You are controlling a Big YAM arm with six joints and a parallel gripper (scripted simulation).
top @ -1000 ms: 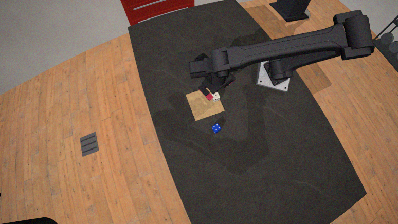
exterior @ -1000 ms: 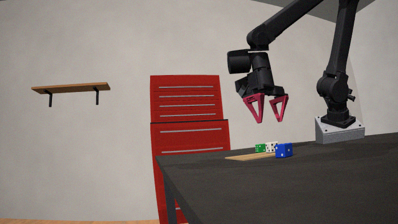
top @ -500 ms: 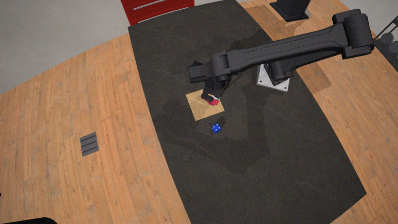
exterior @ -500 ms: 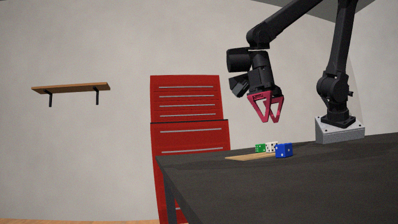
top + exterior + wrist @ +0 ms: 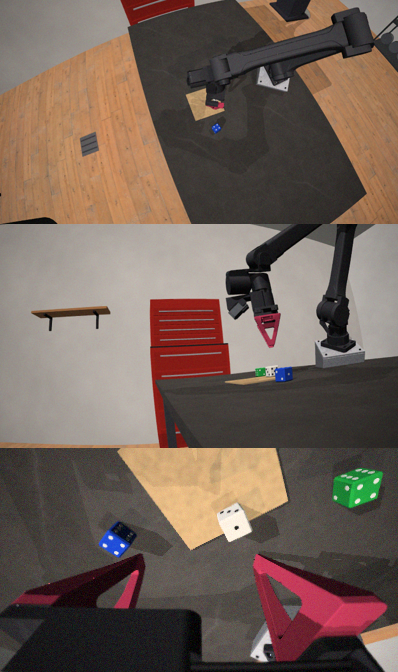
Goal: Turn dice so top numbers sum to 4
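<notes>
Now: the blue die 40 mm ahead of my hand, 100 mm to the left of it and 80 mm below it. The rest, counted from my hand: white die: 20 mm behind, 40 mm to the right, 80 mm below; then green die: 50 mm behind, 170 mm to the right, 80 mm below; then tan mat: 40 mm ahead, 40 mm to the right, 90 mm below.
</notes>
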